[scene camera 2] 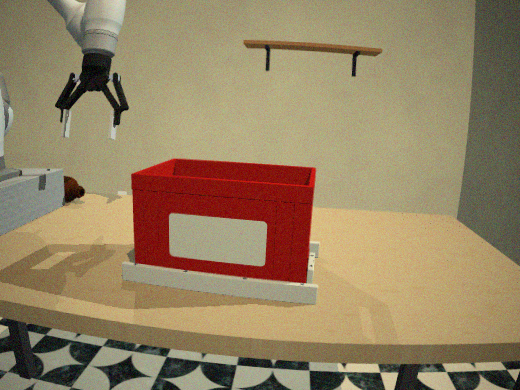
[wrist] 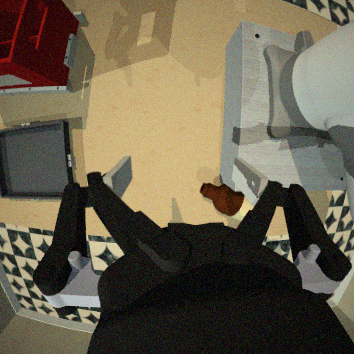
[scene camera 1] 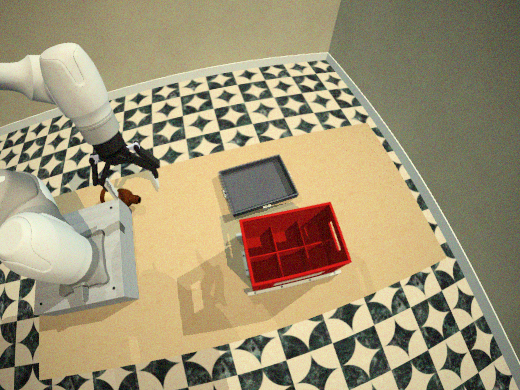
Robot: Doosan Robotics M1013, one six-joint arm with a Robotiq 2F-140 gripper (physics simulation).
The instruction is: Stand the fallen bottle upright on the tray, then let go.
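Frame: origin at the arm's base, x back, y right, z up, level; centimetres.
Seen in the pictures: gripper, fingertip midpoint: [scene camera 2: 87,138] [wrist: 182,167] [scene camera 1: 137,191]; arm's base at its link origin: [wrist: 301,94] [scene camera 1: 83,263].
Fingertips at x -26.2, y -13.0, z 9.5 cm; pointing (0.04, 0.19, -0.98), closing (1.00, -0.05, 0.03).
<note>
Pixels of each thing's middle, then the offset from my fingertips to it. "spot": a spot on its surface instead.
- brown bottle at the middle of its body: [wrist: 230,199] [scene camera 2: 65,188] [scene camera 1: 122,198] dz -15.8, dx +12.4, dy -10.5 cm
- dark grey tray at a spot on its surface: [wrist: 35,160] [scene camera 1: 253,186] spot: dz -19.0, dx -37.4, dy +1.2 cm
- red crate at the middle of its body: [scene camera 2: 229,221] [scene camera 1: 290,249] [wrist: 5,43] dz -10.8, dx -38.8, dy +29.9 cm
A brown bottle [scene camera 1: 128,197] [scene camera 2: 73,190] [wrist: 225,198] with a pale label lies on its side on the table, close beside the robot's base block. Its neck points toward the tray side; one finger hides part of it in the first scene view and the wrist view. The dark grey tray [scene camera 1: 257,185] [wrist: 35,160] is flat and empty on the table, well away from the bottle. My gripper [scene camera 1: 134,187] [scene camera 2: 90,136] [wrist: 182,167] is wide open and empty, pointing down high above the table on the bottle's side. The tray does not show in the second scene view.
A red crate [scene camera 1: 285,212] [scene camera 2: 220,200] [wrist: 55,67] with open compartments stands beside the tray, with pale rails at its foot. The grey base block [scene camera 1: 131,260] [scene camera 2: 35,200] [wrist: 231,100] rises right beside the bottle. A wooden shelf [scene camera 2: 310,47] is on the wall.
</note>
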